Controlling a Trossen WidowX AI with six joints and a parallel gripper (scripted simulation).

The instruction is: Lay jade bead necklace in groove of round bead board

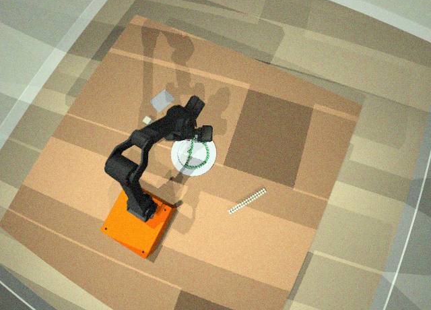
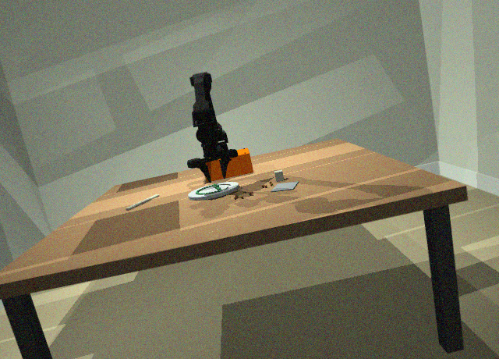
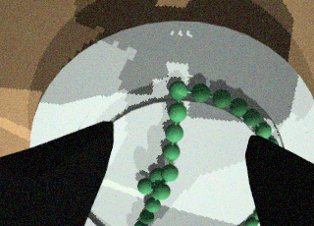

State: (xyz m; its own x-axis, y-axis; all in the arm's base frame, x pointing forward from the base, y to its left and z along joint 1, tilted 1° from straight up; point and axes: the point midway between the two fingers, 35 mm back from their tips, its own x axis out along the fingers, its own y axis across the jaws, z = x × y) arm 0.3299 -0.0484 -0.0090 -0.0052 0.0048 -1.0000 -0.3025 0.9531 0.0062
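The round bead board lies 50 mm behind my gripper tip, 40 mm below it and 20 mm to the right of it. Round my gripper tip: grey flat plate (220 mm to the left, 140 mm ahead, 50 mm below); then small white cube (230 mm to the left, 30 mm below, 20 mm ahead).
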